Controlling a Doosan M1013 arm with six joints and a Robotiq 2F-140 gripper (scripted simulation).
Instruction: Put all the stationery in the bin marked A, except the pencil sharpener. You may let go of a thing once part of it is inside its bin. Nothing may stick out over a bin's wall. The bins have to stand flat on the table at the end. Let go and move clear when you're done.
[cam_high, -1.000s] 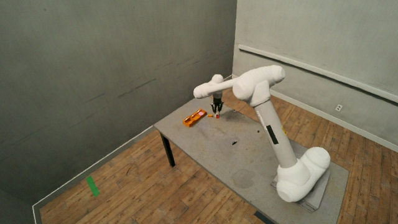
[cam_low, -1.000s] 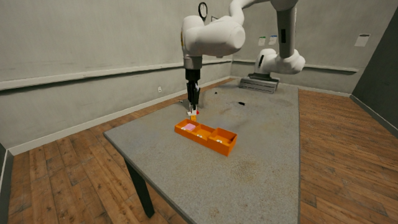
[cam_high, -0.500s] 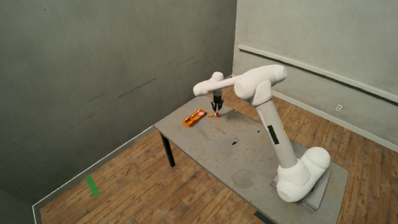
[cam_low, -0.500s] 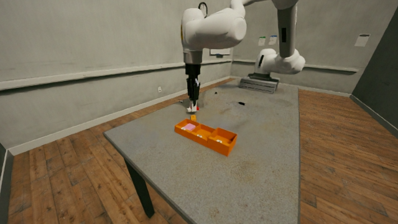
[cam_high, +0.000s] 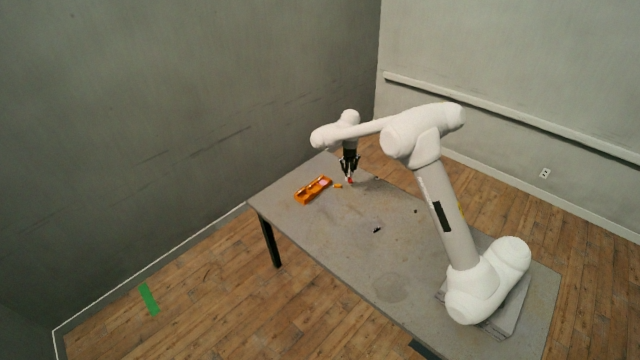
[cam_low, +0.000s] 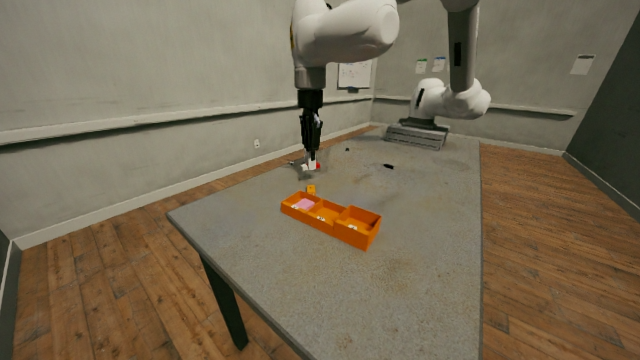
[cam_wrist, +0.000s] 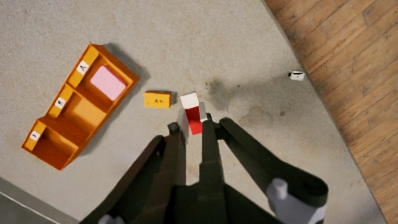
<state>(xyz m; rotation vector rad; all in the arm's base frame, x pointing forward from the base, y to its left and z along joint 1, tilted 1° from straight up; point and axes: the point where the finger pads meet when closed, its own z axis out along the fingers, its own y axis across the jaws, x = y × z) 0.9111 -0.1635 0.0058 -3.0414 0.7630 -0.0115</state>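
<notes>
Now: the pink eraser 130 mm ahead of my hand, 80 mm to the left of it and 80 mm below it. From my hand the other things lie so: small white item (90 mm behind, 180 mm to the right, 90 mm below); then small red object (10 mm ahead, 30 mm below); then small orange-yellow block (60 mm ahead, 50 mm to the left, 80 mm below).
</notes>
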